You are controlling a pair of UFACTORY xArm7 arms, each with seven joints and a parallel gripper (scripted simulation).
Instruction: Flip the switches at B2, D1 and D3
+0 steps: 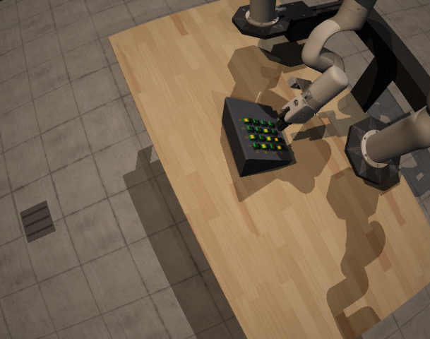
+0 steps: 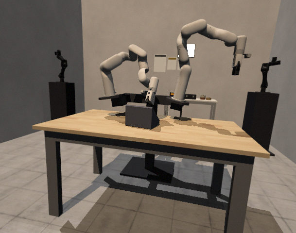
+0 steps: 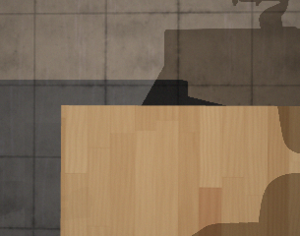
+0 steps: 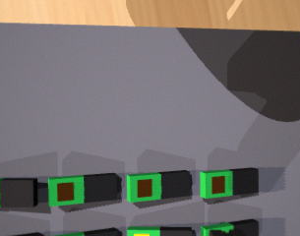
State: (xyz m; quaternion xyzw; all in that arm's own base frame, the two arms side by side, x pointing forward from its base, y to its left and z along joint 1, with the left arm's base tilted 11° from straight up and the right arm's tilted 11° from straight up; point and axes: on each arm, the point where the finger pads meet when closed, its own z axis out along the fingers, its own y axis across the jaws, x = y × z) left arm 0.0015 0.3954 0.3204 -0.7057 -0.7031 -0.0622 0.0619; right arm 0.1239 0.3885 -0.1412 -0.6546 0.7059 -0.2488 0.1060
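Observation:
Now: the switch D3 10 mm ahead of my right hand and 50 mm below it. Also, from my right hand: switch D2: 20 mm ahead, 20 mm to the left, 50 mm below; then switch C2: 50 mm ahead, 20 mm to the left, 30 mm below; then switch C3: 40 mm ahead, 10 mm to the right, 30 mm below.

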